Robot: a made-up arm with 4 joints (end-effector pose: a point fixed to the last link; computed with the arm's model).
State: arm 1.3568 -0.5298 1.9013 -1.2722
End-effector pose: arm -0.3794 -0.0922 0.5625 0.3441 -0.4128 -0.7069
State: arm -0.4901 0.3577 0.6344 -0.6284
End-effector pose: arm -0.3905 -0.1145 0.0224 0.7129 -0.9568 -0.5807
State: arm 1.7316 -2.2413 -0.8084 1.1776
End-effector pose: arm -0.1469 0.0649 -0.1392 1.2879 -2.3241 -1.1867
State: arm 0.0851 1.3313 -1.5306 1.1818
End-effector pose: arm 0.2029 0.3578 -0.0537 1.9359 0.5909 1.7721
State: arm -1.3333 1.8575 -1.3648 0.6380
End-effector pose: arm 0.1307 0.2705 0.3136 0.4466 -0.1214 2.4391
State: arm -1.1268 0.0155 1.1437 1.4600
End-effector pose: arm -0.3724 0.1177 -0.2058 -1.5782 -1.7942 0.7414
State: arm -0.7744 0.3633 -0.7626 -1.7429
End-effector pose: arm -0.0700 0.0039 0.2360 0.1939 0.2107 -1.4798
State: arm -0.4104 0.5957 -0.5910 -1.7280
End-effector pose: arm -0.0722 -0.0679 0.2353 0.2242 0.5553 -1.3952
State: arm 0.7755 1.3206 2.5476 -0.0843
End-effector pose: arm -0.5369 0.3671 0.2498 -0.0728 -1.5013 -1.5448
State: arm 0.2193 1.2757 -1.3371 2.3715
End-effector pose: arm 0.2338 0.2529 0.0794 -2.1334 0.7669 -1.9433
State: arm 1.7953 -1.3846 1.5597 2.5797
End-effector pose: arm -0.1142 0.1473 0.7042 -0.2678 0.1019 -2.3055
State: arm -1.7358 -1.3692 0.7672 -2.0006
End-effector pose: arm 0.1917 0.2290 -0.3631 -0.9276 2.5422 1.0648
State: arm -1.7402 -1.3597 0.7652 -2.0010
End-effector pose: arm 0.1920 0.2299 -0.3620 -0.9424 2.5365 1.0649
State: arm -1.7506 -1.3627 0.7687 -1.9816
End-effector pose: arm 0.1951 0.2279 -0.3615 -0.9189 2.5446 1.0579
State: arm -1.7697 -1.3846 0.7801 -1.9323
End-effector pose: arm 0.2020 0.2218 -0.3615 -0.8362 2.5710 1.0421
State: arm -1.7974 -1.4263 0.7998 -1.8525
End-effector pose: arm 0.2121 0.2123 -0.3616 -0.6898 2.6090 1.0198
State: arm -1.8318 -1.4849 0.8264 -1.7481
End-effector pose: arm 0.2238 0.2014 -0.3610 -0.4877 2.6441 0.9966
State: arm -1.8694 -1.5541 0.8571 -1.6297
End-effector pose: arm 0.2354 0.1915 -0.3592 -0.2503 2.6621 0.9790
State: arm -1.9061 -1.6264 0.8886 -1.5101
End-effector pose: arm 0.2458 0.1845 -0.3564 -0.0052 2.6563 0.9705
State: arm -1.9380 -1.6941 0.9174 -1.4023
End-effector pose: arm 0.2546 0.1810 -0.3529 0.2189 2.6302 0.9709
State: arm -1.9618 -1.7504 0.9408 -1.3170
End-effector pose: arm 0.2614 0.1798 -0.3498 0.3991 2.5957 0.9762
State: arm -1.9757 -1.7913 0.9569 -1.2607
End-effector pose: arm 0.2655 0.1798 -0.3477 0.5227 2.5657 0.9820
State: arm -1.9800 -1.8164 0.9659 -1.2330
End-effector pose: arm 0.2671 0.1798 -0.3473 0.5912 2.5482 0.9850
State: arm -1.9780 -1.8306 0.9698 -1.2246
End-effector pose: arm 0.2668 0.1795 -0.3480 0.6226 2.5416 0.9856
